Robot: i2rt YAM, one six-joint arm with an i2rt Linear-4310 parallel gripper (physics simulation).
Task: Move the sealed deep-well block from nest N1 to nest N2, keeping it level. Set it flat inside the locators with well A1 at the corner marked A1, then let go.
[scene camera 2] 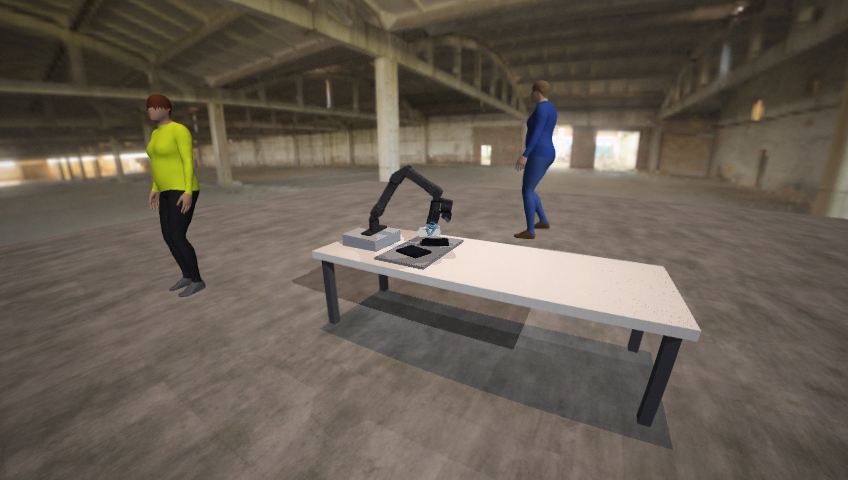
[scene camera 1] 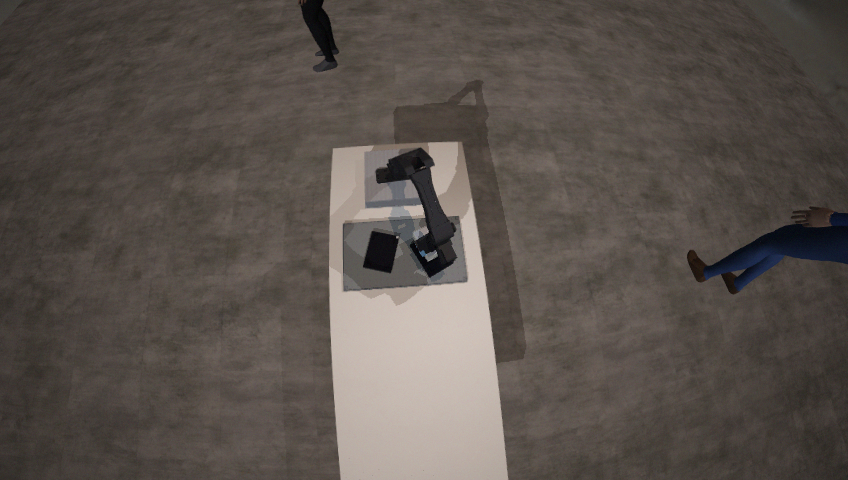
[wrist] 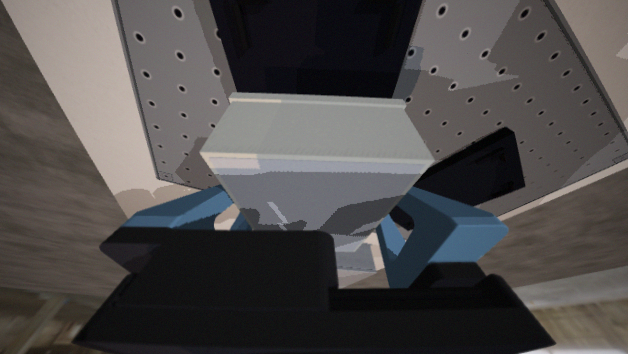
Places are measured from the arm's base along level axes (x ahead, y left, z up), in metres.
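Pixels of known places: gripper, between the fingertips: [scene camera 2: 430,234]; arm's base, origin of its link: [scene camera 2: 374,230] [scene camera 1: 398,173].
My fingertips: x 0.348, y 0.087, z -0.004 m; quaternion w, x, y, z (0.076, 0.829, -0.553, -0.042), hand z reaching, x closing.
Observation:
Ahead of a thing's pixels: the offset from my fingertips to its top centre. Level surfaces: height alone.
The pale, sealed deep-well block @(0.003 m back, 0.001 m right, 0.046 m up) [scene camera 1: 429,256] [scene camera 2: 426,231] [wrist: 316,127] is between the blue fingers of my gripper [scene camera 2: 432,228] [wrist: 314,176], which is shut on it. The block looks about level and hangs above one black nest @(0.030 m ahead, 0.010 m left, 0.038 m down) [scene camera 1: 432,270] [scene camera 2: 435,242] [wrist: 320,55], with a gap visible in scene camera 2. In the wrist view this nest extends beyond the block's far edge; the block hides its near part. The other black nest @(0.010 m back, 0.202 m right, 0.038 m down) [scene camera 1: 380,252] [scene camera 2: 414,251] [wrist: 480,170] lies to the side. The N1, N2 and A1 marks are not readable.
Both nests are on a grey perforated plate [scene camera 1: 357,282] [scene camera 2: 386,257] [wrist: 167,116] on the white table @(0.068 m down) [scene camera 1: 416,368] [scene camera 2: 535,273]. The arm stands on a grey base box [scene camera 1: 373,196] [scene camera 2: 371,240]. Two people, in yellow [scene camera 2: 172,154] and blue [scene camera 1: 767,243] [scene camera 2: 540,133], stand away from the table.

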